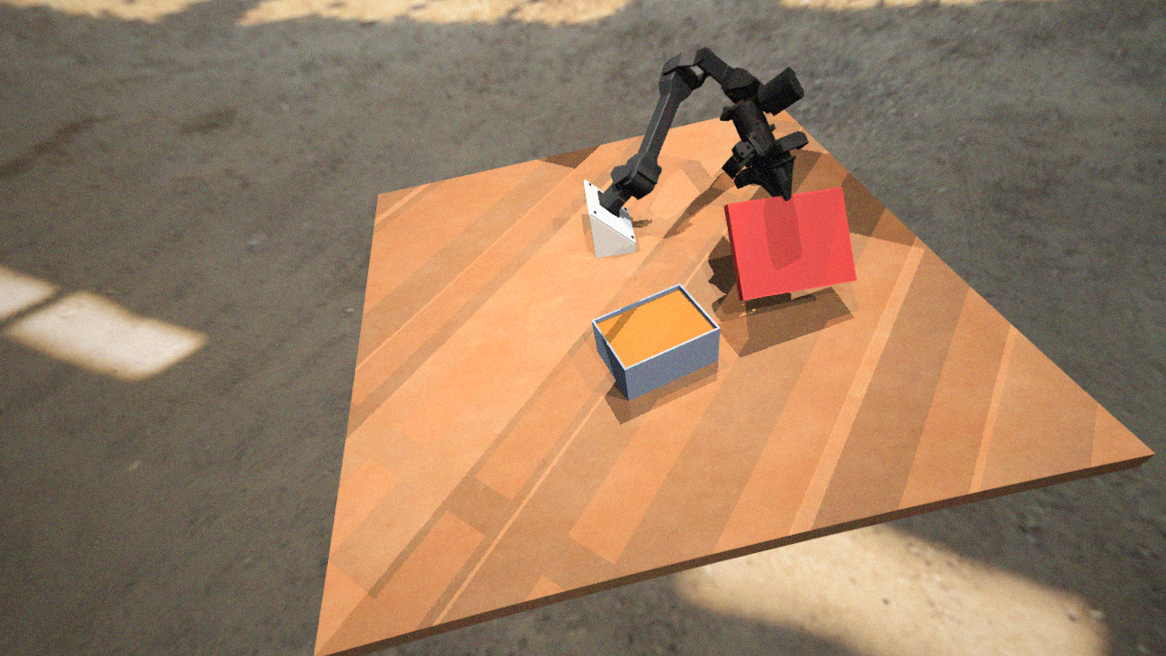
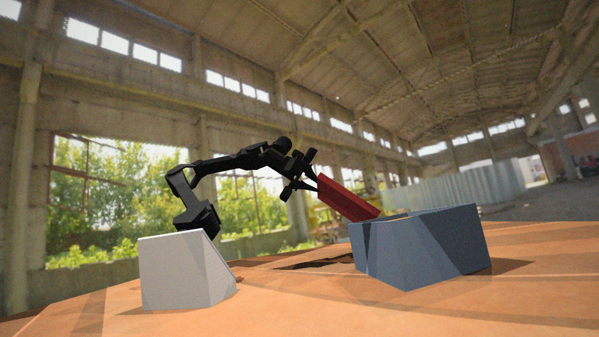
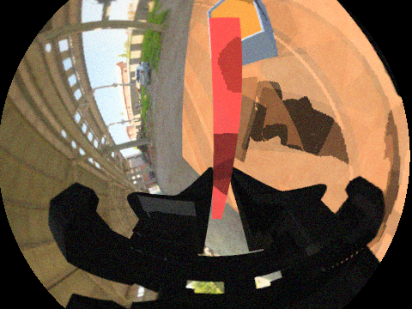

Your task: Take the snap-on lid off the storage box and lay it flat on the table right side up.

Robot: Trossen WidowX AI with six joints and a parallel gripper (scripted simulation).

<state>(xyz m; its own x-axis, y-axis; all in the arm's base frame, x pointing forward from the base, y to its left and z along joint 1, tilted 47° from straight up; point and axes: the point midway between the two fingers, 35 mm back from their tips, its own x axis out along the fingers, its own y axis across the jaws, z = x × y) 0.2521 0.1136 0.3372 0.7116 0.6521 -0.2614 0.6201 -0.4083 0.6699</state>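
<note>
My gripper tip is now 60 mm short of the red lid and 60 mm above it. Round my gripper tip: storage box (290 mm to the right, 170 mm ahead, 160 mm below).
</note>
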